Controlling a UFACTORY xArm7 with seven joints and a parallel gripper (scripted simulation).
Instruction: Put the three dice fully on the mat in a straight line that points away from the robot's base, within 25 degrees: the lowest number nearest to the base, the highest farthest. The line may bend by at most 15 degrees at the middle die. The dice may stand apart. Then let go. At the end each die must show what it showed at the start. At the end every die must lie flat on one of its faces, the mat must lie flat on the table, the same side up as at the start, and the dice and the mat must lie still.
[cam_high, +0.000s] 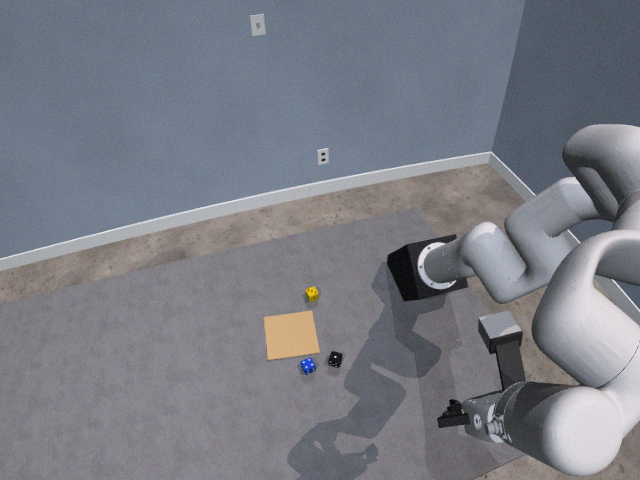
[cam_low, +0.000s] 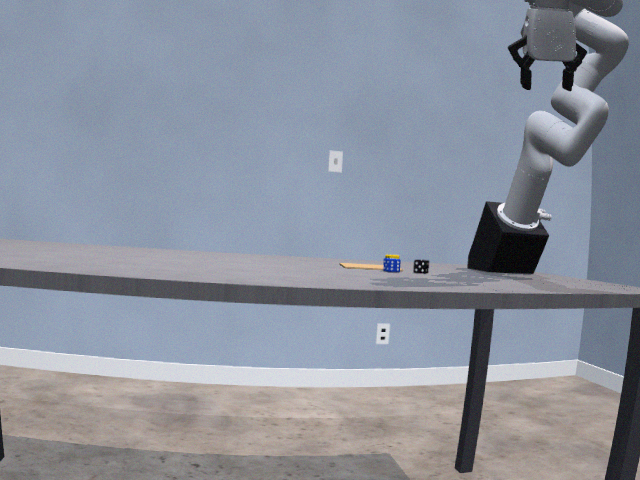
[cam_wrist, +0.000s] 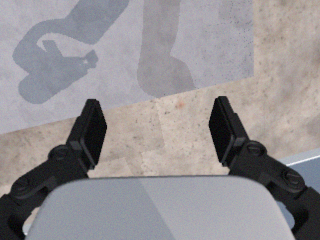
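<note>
The yellow die lies 22 cm ahead of my hand, 53 cm to the right of it and 38 cm below it. The rest, counted from my hand: tan mat 29 cm ahead, 40 cm to the right, 39 cm below; black die 18 cm ahead, 31 cm to the right, 38 cm below; blue die 26 cm ahead, 29 cm to the right, 38 cm below.
</note>
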